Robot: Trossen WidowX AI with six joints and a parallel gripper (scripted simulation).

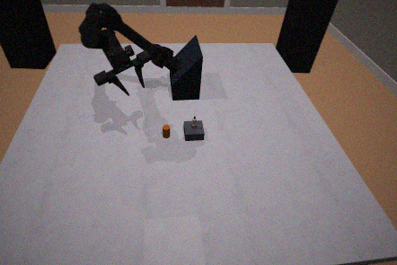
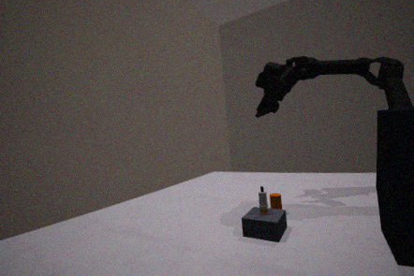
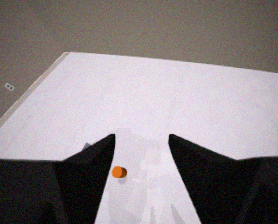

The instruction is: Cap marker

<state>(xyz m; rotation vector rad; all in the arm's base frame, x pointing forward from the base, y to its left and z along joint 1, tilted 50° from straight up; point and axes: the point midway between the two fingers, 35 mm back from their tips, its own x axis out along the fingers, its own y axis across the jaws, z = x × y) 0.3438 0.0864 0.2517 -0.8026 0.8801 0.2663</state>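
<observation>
Now: gripper tip 25 cm above the orange cap, 9 cm to the right of it and 7 cm past it. Also, from my gripper tip: dark holder block (26 cm below, 20 cm to the left, 8 cm behind).
</observation>
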